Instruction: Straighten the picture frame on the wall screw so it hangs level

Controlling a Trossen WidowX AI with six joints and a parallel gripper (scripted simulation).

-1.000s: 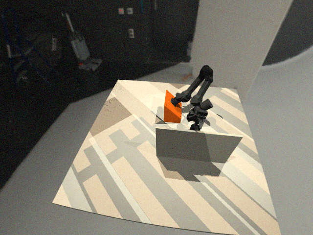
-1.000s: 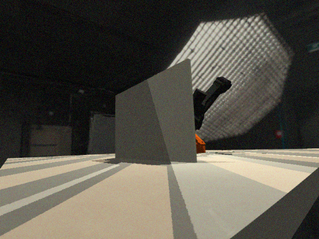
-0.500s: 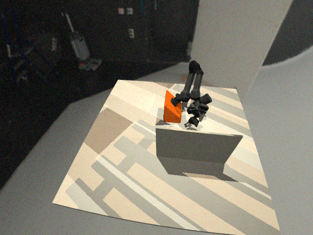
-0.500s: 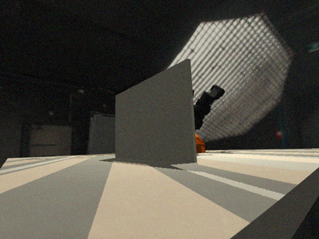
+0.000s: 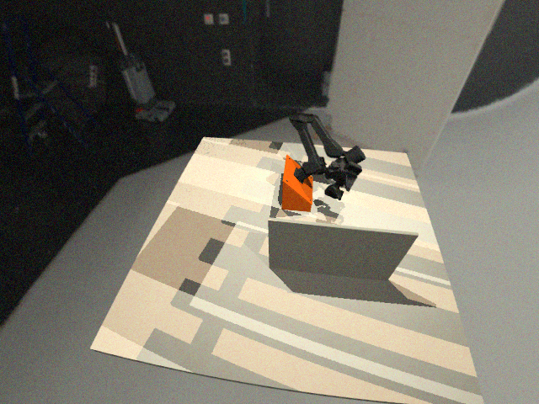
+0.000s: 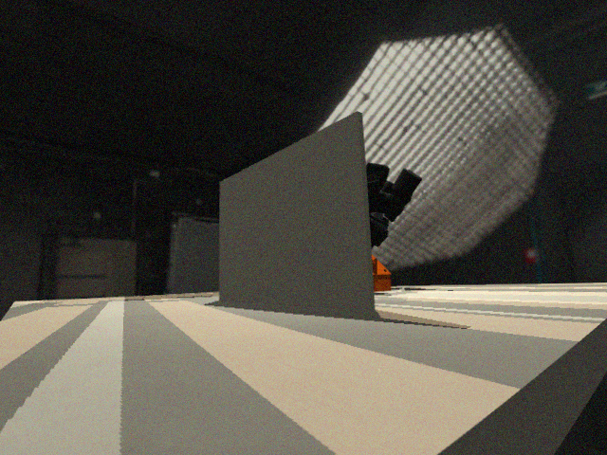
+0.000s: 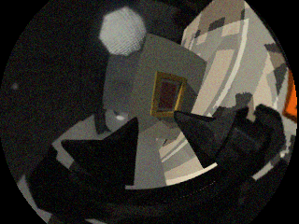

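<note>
Now: gripper tip 190 mm short of the picture frame and 80 mm above it. Round my gripper tip: wall panel 200 mm ahead, 90 mm below.
</note>
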